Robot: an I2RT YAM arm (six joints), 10 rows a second.
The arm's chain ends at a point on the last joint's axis. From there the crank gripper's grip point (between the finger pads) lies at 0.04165 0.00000 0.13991 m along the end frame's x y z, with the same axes.
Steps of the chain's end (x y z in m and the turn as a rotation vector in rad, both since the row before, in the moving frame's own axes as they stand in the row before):
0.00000, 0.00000, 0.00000, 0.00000, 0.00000, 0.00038
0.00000, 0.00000, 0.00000, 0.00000, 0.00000, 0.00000
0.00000, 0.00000, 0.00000, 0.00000, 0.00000, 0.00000
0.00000, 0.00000, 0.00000, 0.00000, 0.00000, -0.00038
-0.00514, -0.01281, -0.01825, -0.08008, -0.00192, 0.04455
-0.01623, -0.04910, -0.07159, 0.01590, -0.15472, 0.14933
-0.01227, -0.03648, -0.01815, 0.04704, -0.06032, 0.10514
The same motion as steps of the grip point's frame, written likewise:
0.00000, 0.00002, 0.00000, 0.00000, 0.00000, 0.00038
0.00000, 0.00000, 0.00000, 0.00000, 0.00000, 0.00000
0.00000, 0.00000, 0.00000, 0.00000, 0.00000, 0.00000
0.00000, -0.00002, 0.00000, 0.00000, 0.00000, -0.00038
-0.00570, 0.00023, -0.01869, -0.08008, -0.00192, 0.04455
-0.03850, -0.04680, -0.06683, 0.01590, -0.15472, 0.14933
-0.02065, -0.03918, -0.01595, 0.04704, -0.06032, 0.10514

